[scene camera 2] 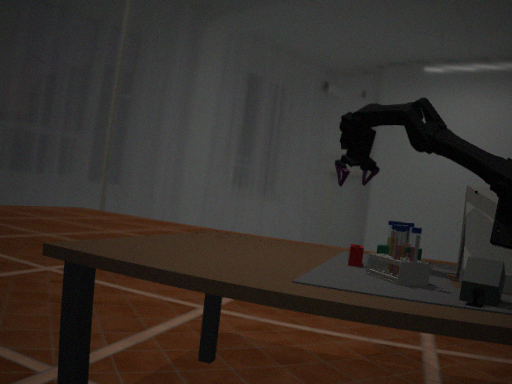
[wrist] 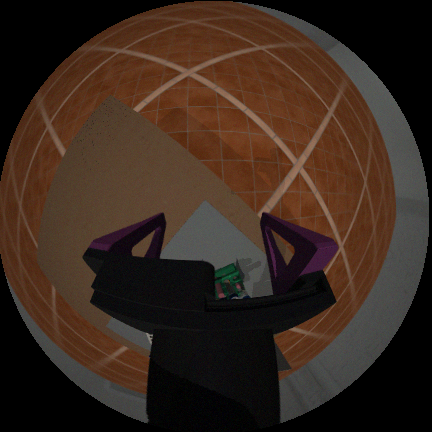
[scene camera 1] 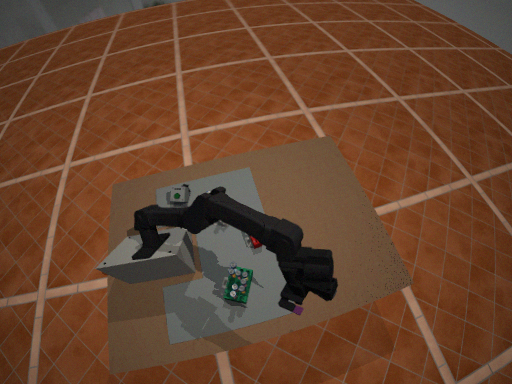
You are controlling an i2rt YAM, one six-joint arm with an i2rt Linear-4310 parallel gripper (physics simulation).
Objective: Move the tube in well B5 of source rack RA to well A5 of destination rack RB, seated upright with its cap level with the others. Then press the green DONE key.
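Frame: origin at the arm's base, x back, y right, z up, level; centimetres.
Where they show: gripper, fingertip midpoint: (scene camera 2: pixel 351 185) (wrist: pixel 212 217) (scene camera 1: pixel 305 300); arm's base, origin of the base link: (scene camera 2: pixel 508 218) (scene camera 1: pixel 153 246).
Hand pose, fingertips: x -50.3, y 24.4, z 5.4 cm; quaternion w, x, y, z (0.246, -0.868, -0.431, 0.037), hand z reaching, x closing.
Note:
Each offset is from my fingertips to the top centre of the thing. "spot": to the spot under its first point. Level surfaces: height alone.
My gripper (scene camera 1: pixel 291 306) (scene camera 2: pixel 352 185) (wrist: pixel 212 217) is open and empty, with its purple fingers wide apart. It hangs high above the table, to one side of the racks. A green rack @(dz -17.5, dx +20.7, dy -10.9 cm) (scene camera 1: pixel 243 298) (scene camera 2: pixel 383 249) (wrist: pixel 227 271) holds several upright tubes @(dz -10.0, dx +21.5, dy -8.5 cm) (scene camera 1: pixel 234 287) @(dz -10.0, dx +26.3, dy -48.3 cm) (scene camera 2: pixel 400 240), with blue caps in scene view 2. A white rack @(dz -17.5, dx +26.2, dy -44.7 cm) (scene camera 2: pixel 415 274) stands in front of it in scene view 2; the arm hides much of it in scene view 1. Rack labels and wells B5 and A5 cannot be read. The green DONE key @(spot: dz -15.7, dx +45.6, dy -51.8 cm) (scene camera 1: pixel 177 196) is on a small grey box.
A red block @(dz -17.5, dx +12.1, dy -29.9 cm) (scene camera 1: pixel 256 242) (scene camera 2: pixel 355 255) stands near the white rack. The racks stand on a grey mat @(dz -22.5 cm) (scene camera 1: pixel 240 185) (scene camera 2: pixel 330 280) on the brown table @(dz -22.8 cm) (scene camera 1: pixel 325 175) (scene camera 2: pixel 150 255). The arm's large pale base housing (scene camera 1: pixel 150 270) is at the left in scene view 1.

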